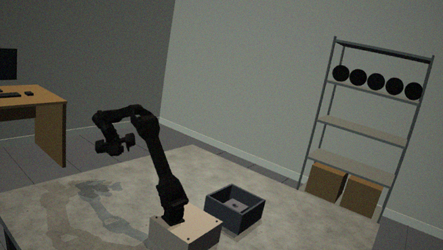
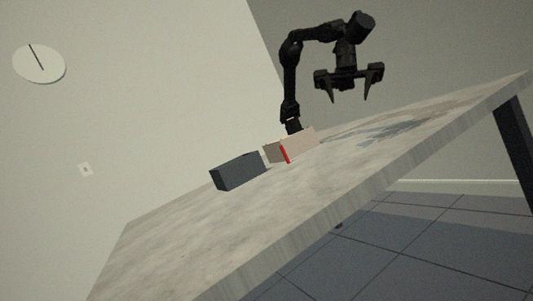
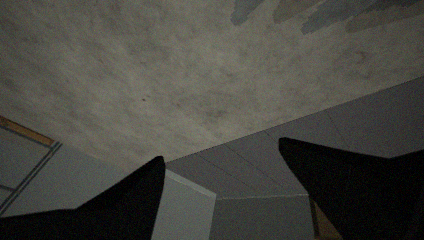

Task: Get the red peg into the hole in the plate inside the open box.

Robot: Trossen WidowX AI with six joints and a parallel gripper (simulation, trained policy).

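Now: the red peg 12 cm ahead of my gripper tip, 37 cm to the right of it and 10 cm below it. Round my gripper tip: grey plate: 31 cm ahead, 51 cm to the right, 10 cm below; then dark-grey box: 31 cm ahead, 51 cm to the right, 12 cm below.
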